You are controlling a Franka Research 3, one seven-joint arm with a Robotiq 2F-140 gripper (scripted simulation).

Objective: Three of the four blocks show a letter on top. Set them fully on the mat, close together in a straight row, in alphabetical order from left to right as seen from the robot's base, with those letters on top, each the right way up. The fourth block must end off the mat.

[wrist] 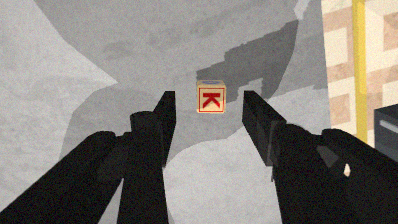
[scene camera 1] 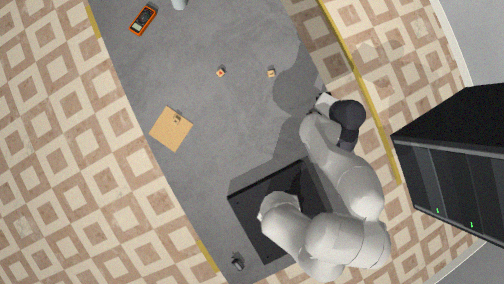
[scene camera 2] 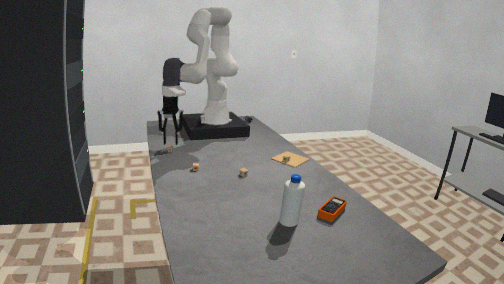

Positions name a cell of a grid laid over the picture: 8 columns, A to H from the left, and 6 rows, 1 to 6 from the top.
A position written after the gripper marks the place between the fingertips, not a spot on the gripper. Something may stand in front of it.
In view: the gripper (wrist: E3) and a tan mat (scene camera 1: C3).
The wrist view does not show the tan mat: it is out of frame.
